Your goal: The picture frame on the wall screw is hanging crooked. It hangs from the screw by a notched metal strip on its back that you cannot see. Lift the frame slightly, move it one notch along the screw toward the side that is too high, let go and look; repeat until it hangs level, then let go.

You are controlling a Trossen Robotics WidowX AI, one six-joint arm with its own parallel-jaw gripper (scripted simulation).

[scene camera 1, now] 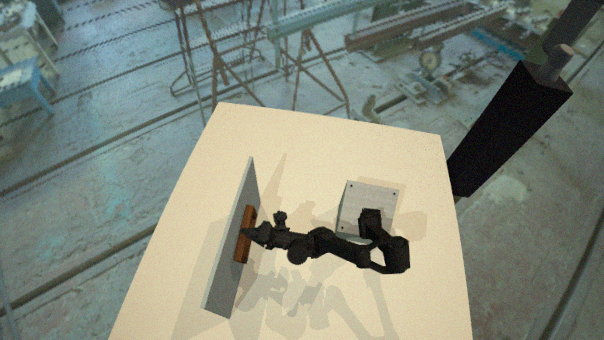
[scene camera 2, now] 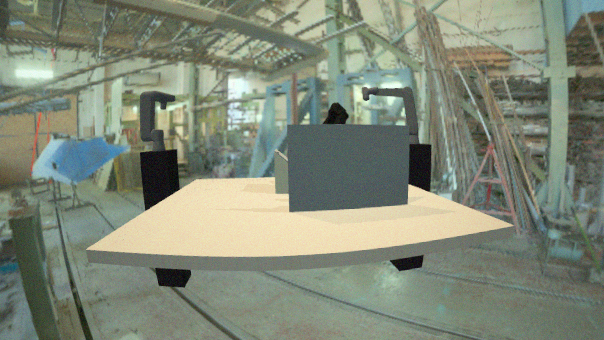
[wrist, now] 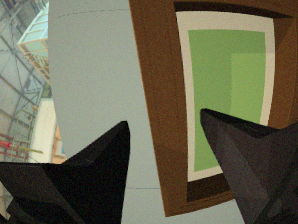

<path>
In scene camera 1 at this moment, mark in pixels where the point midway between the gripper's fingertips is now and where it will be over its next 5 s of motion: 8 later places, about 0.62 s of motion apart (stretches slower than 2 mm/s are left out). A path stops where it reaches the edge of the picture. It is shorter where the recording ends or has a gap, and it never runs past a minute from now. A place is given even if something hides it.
The gripper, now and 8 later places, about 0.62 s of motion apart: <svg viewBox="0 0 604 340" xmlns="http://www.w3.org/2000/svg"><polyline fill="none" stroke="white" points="241,231 241,231 241,231 241,230 242,229 242,229 242,229 242,229 259,234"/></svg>
</path>
